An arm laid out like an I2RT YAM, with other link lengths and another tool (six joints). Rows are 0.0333 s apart.
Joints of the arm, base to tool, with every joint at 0 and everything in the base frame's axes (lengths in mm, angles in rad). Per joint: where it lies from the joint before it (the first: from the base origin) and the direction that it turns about. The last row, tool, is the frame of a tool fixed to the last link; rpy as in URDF.
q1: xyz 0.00 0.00 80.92 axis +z
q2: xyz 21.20 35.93 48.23 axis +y
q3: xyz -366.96 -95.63 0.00 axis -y
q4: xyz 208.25 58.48 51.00 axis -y
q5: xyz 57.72 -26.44 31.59 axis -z
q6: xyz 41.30 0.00 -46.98 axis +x
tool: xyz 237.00 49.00 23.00 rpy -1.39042 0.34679 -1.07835
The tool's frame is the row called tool.
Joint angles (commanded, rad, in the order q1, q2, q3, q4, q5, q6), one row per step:
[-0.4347, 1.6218, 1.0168, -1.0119, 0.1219, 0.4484]
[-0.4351, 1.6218, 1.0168, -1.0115, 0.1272, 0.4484]
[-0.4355, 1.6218, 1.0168, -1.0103, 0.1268, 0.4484]
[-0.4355, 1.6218, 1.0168, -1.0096, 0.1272, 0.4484]
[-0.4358, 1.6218, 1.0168, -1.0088, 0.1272, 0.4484]
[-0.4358, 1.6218, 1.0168, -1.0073, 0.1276, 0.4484]
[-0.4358, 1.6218, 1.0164, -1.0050, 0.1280, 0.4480]
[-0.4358, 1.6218, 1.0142, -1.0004, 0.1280, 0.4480]
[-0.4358, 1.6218, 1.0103, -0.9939, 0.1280, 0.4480]
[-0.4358, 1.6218, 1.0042, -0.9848, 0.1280, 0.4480]
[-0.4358, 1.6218, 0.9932, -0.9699, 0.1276, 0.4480]
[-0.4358, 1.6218, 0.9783, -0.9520, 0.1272, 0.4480]
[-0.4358, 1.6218, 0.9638, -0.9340, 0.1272, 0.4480]
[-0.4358, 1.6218, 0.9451, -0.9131, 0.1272, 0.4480]
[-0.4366, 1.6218, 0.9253, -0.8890, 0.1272, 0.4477]
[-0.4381, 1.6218, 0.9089, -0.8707, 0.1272, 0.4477]
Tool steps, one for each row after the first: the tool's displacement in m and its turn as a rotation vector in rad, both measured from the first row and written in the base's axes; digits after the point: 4 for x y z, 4 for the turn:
[-0.0006, -0.0015, 0.0000, -0.0050, 0.0019, -0.0002]
[-0.0002, -0.0016, 0.0000, -0.0051, 0.0006, -0.0006]
[0.0000, -0.0018, 0.0000, -0.0058, 0.0001, -0.0006]
[0.0002, -0.0020, 0.0000, -0.0061, -0.0006, -0.0009]
[0.0006, -0.0023, 0.0001, -0.0071, -0.0018, -0.0009]
[0.0011, -0.0027, 0.0000, -0.0082, -0.0033, -0.0004]
[0.0017, -0.0030, -0.0004, -0.0092, -0.0055, -0.0004]
[0.0022, -0.0032, -0.0011, -0.0103, -0.0078, -0.0005]
[0.0027, -0.0034, -0.0023, -0.0116, -0.0105, -0.0005]
[0.0031, -0.0035, -0.0044, -0.0129, -0.0142, -0.0005]
[0.0030, -0.0033, -0.0073, -0.0138, -0.0171, -0.0005]
[0.0029, -0.0033, -0.0101, -0.0153, -0.0203, -0.0005]
[0.0021, -0.0029, -0.0137, -0.0162, -0.0223, -0.0005]
[0.0017, -0.0029, -0.0175, -0.0180, -0.0262, -0.0010]
[0.0006, -0.0028, -0.0206, -0.0188, -0.0279, -0.0025]

